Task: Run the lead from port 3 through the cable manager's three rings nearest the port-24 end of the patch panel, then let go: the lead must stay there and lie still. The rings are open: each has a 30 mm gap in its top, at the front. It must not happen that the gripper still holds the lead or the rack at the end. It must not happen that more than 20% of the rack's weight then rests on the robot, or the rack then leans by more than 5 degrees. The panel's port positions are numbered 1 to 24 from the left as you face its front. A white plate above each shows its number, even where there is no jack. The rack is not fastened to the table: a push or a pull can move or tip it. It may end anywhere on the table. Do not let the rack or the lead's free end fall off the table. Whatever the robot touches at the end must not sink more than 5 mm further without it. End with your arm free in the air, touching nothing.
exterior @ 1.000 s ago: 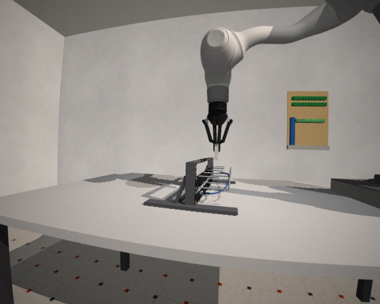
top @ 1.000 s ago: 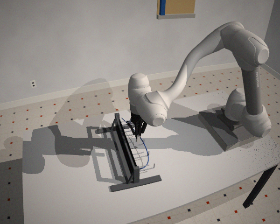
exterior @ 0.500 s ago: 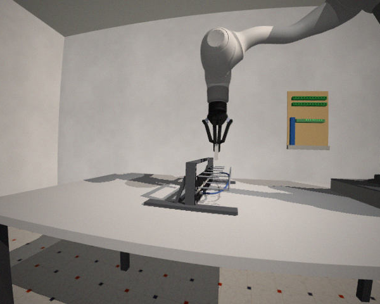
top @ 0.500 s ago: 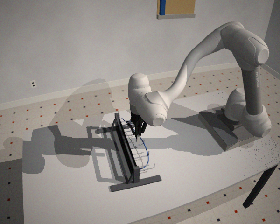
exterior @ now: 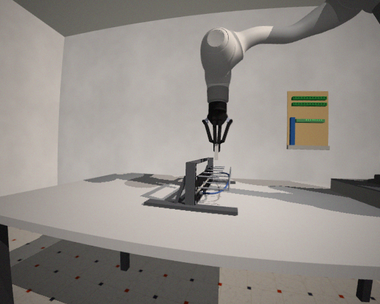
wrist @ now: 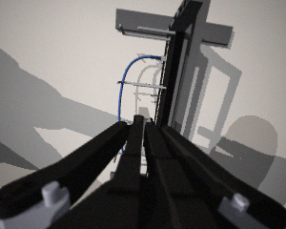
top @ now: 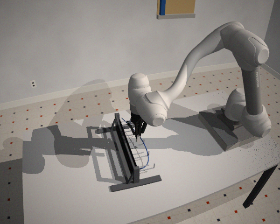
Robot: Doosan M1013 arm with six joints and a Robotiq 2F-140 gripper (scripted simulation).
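My gripper is now 5 cm short of the dark rack, 6 cm to the left of it and 11 cm above it.
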